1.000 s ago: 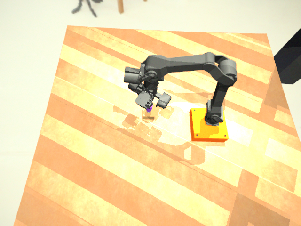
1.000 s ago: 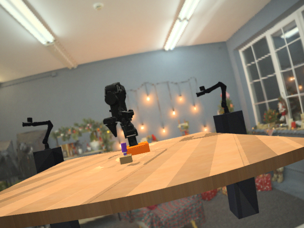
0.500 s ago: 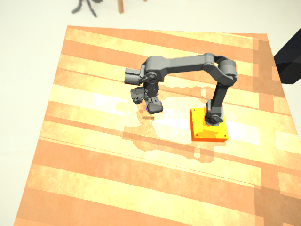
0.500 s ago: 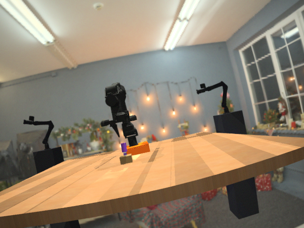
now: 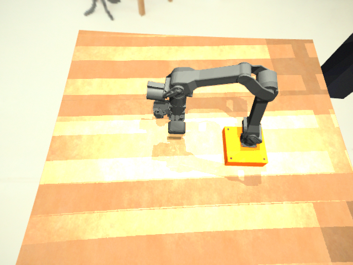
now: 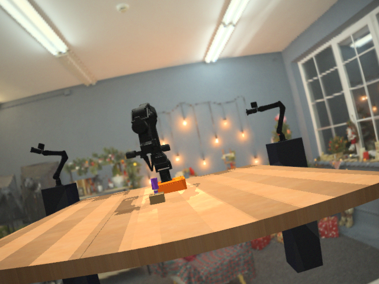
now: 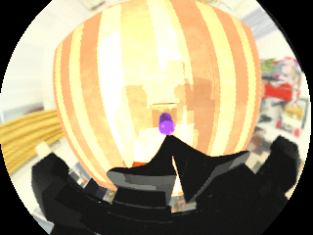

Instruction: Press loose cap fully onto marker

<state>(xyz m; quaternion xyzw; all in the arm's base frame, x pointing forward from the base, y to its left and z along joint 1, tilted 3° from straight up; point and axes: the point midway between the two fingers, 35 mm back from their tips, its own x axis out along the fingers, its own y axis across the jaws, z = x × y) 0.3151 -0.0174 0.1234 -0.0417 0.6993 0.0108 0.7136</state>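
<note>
Now: gripper tip 5 cm above the purple cap. From my gripper tip the other things lie so: tan holder block 12 cm below.
</note>
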